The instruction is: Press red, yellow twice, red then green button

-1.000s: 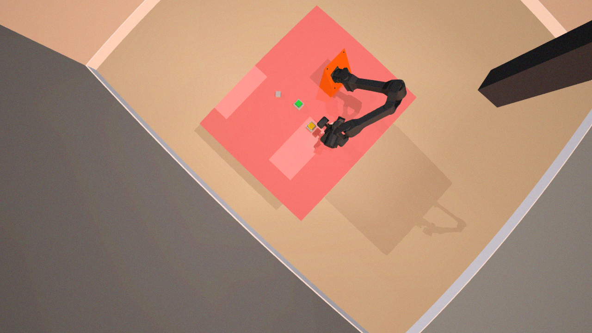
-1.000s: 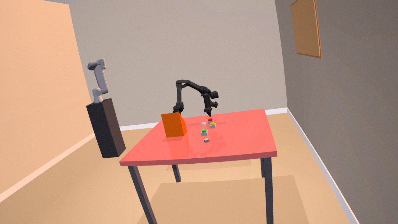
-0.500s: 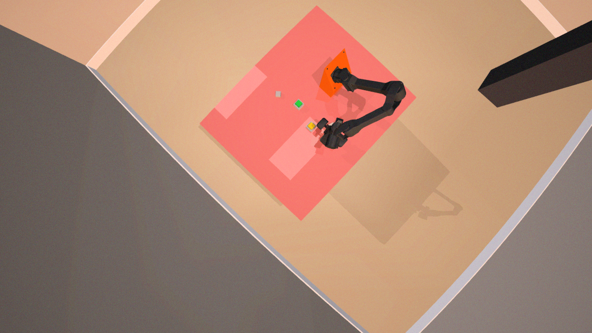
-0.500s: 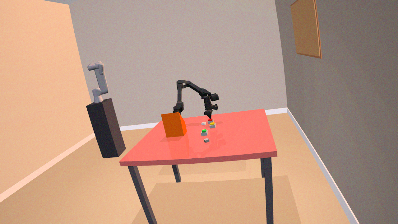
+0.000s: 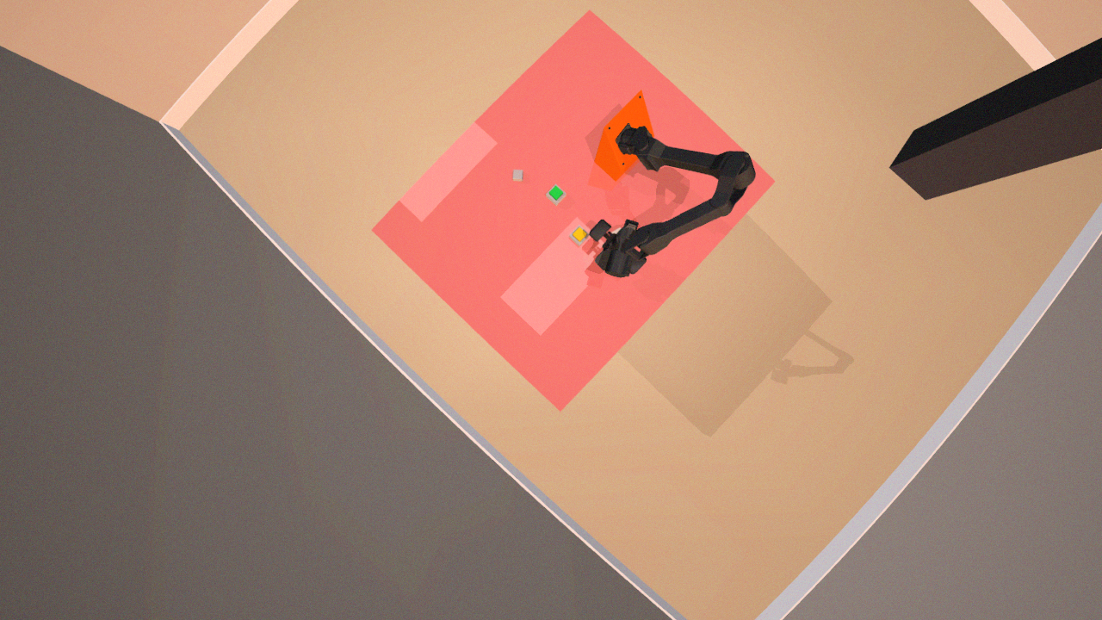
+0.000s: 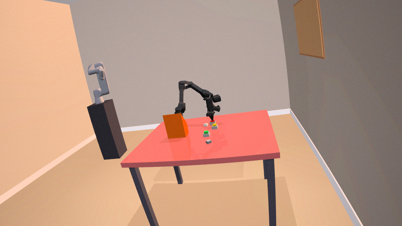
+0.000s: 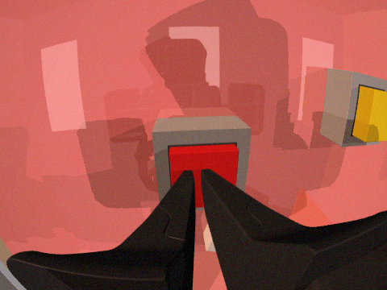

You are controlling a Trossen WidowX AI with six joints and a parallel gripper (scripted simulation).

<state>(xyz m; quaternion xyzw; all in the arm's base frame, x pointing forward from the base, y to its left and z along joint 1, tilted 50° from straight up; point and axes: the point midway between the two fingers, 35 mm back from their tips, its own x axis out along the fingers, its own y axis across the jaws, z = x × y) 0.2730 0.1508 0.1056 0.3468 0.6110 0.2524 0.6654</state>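
Right now the red button is 10 mm below my gripper tip. From my gripper tip the other things lie so: white block 70 mm behind, 20 mm to the right, 20 mm below; then green button 40 mm behind, 270 mm to the right; then yellow button 20 mm ahead, 120 mm to the right.
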